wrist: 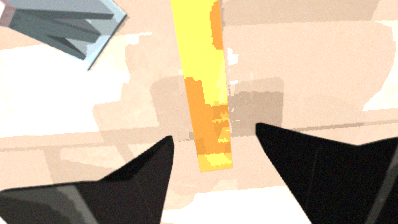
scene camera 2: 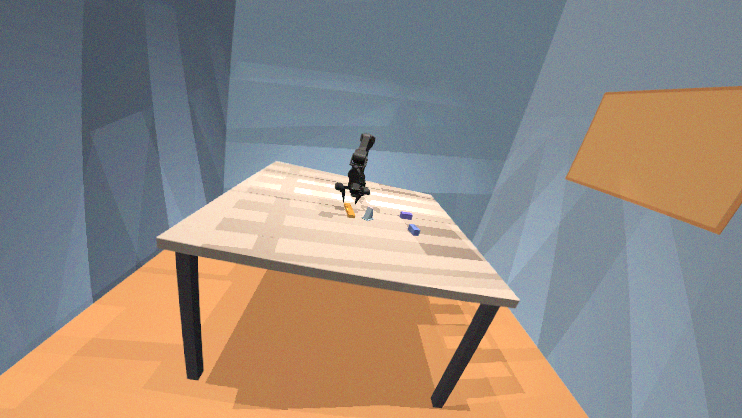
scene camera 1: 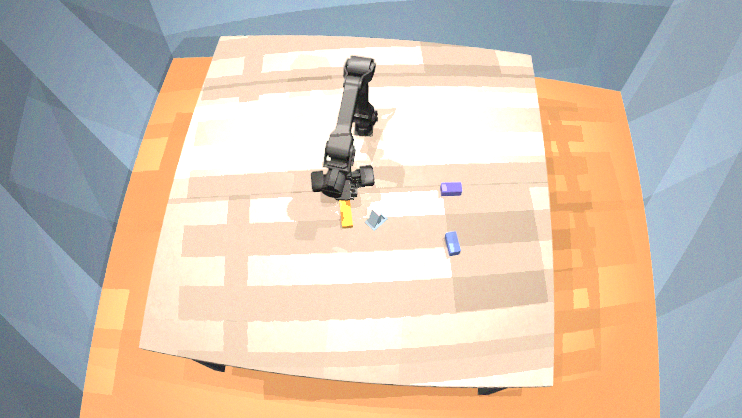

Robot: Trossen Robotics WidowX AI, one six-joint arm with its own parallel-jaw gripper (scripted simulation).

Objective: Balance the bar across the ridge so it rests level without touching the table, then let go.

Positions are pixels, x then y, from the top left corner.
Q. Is the gripper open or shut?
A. Open.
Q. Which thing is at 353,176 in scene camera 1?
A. The gripper.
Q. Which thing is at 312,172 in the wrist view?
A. The gripper.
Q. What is the gripper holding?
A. Nothing.
